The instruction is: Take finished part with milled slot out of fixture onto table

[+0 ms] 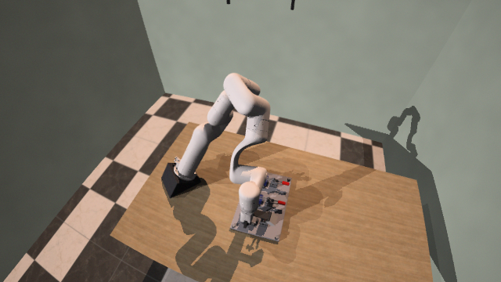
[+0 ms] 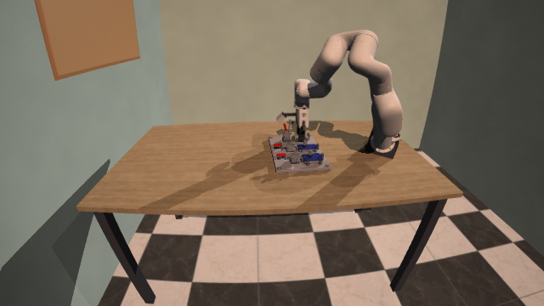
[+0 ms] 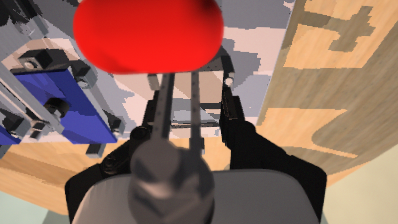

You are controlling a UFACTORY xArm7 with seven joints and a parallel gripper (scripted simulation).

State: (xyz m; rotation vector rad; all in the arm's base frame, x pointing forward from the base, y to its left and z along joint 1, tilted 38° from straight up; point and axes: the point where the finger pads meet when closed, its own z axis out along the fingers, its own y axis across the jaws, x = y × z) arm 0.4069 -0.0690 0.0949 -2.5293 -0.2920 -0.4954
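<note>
Right now my hand is 10 mm past the grey finished part and 10 mm above it. Round my hand: blue blank: 40 mm behind, 100 mm to the left, 20 mm below; grey fixture plate: 10 mm ahead, 120 mm to the left, 30 mm below.
</note>
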